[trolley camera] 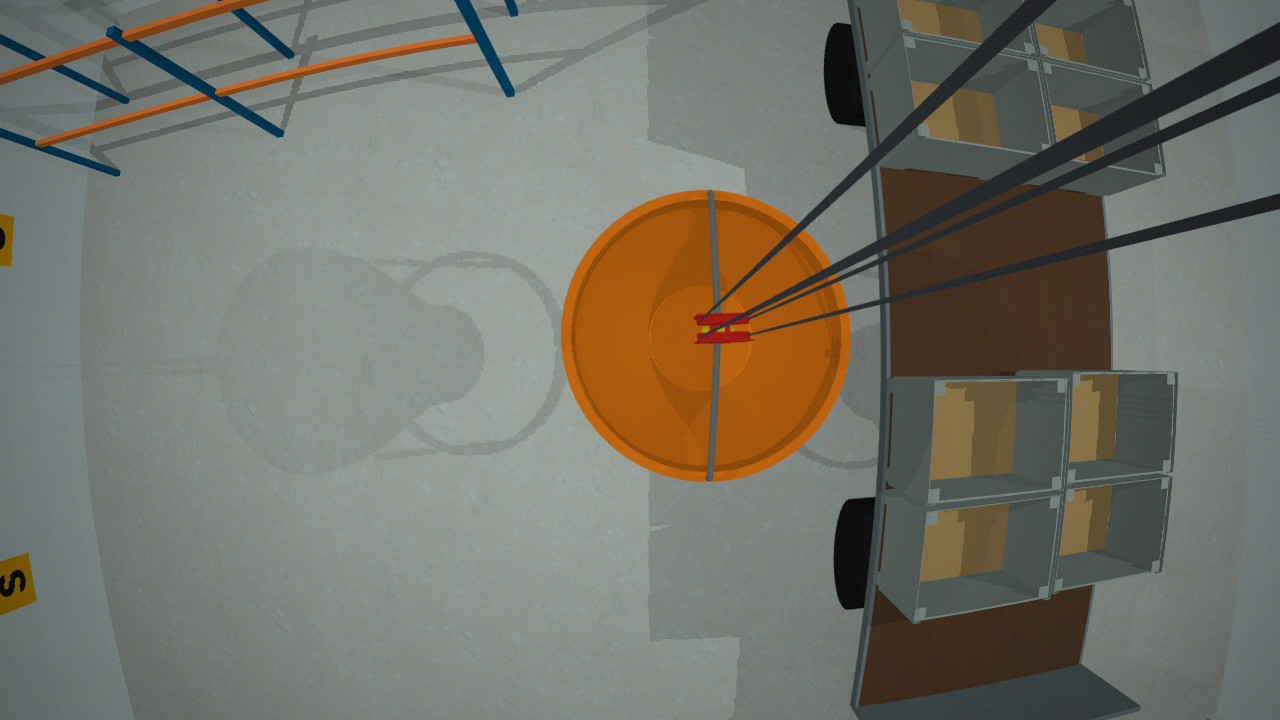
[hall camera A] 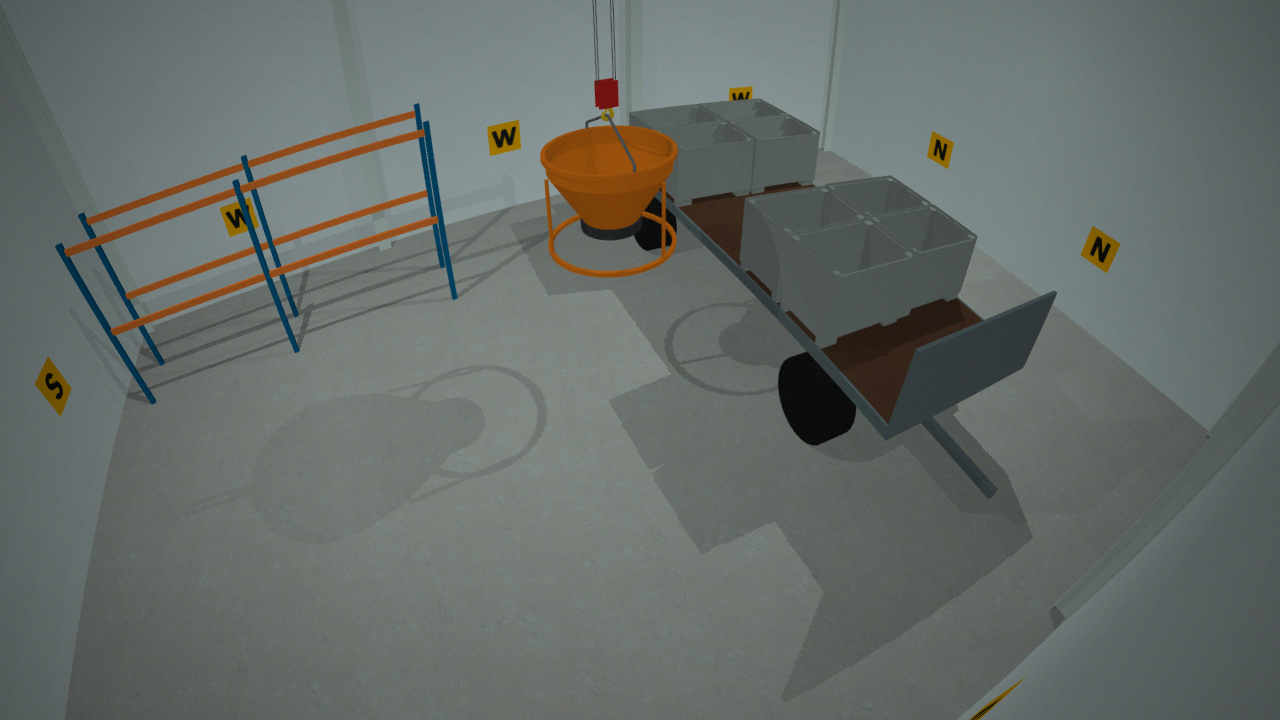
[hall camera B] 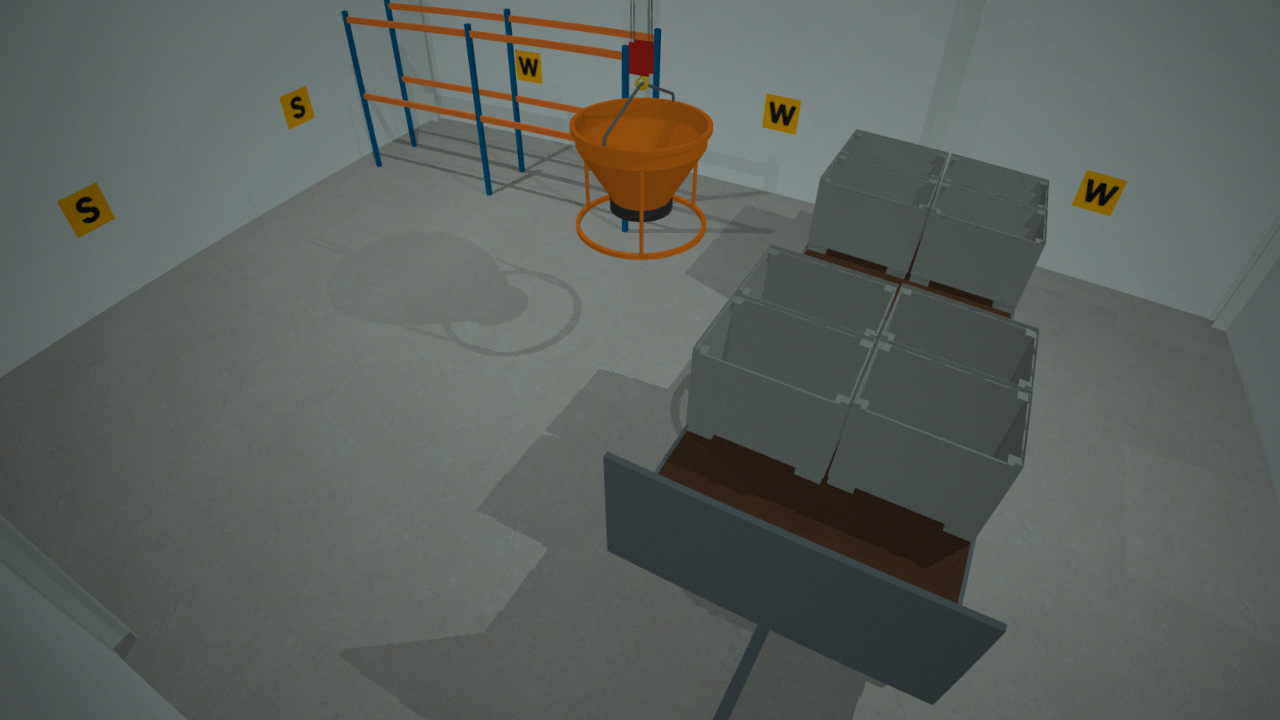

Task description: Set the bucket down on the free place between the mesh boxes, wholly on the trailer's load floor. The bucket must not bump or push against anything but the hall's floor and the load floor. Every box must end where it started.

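Note:
The orange bucket (hall camera A: 608,201) (hall camera B: 640,170) (trolley camera: 617,358) hangs upright in the air beside the trailer, its foot ring off the floor. My hook (hall camera A: 606,114) (hall camera B: 641,84) (trolley camera: 716,328), under the red block, is shut on the bucket's grey bail. In the trolley camera the bucket's rim is a little left of the trailer's side edge, level with the gap. The brown load floor (hall camera A: 716,223) (hall camera B: 760,501) (trolley camera: 1002,331) shows between two groups of grey mesh boxes: the rear group (hall camera A: 716,170) (hall camera B: 868,214) (trolley camera: 984,167) and the front group (hall camera A: 850,286) (hall camera B: 769,385) (trolley camera: 908,537).
A blue and orange rack (hall camera A: 266,268) (hall camera B: 478,107) (trolley camera: 487,49) stands on the side away from the trailer. The trailer's grey end board (hall camera A: 975,367) (hall camera B: 787,582) (trolley camera: 1002,694) rises beyond the front boxes. Black wheels (hall camera A: 816,398) (trolley camera: 854,555) stick out on the bucket's side.

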